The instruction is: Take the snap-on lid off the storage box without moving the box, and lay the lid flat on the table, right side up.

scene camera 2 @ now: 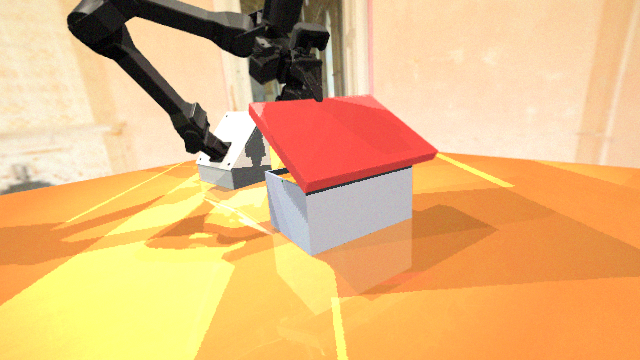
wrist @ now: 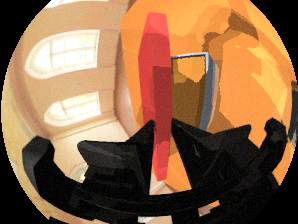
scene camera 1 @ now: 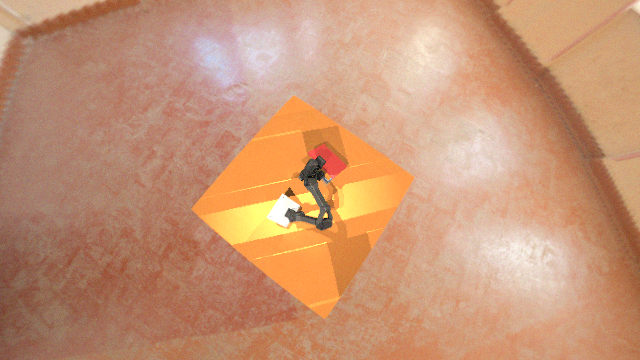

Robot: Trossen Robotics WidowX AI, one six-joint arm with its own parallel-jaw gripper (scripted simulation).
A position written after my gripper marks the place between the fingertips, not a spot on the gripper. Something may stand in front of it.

My gripper (scene camera 2: 318, 106) carries a red lid (scene camera 2: 322, 144). Also in view: a grey storage box (scene camera 2: 316, 221).
The red lid is seen too in the wrist view (wrist: 156, 91). My gripper is seen too in the wrist view (wrist: 161, 122).
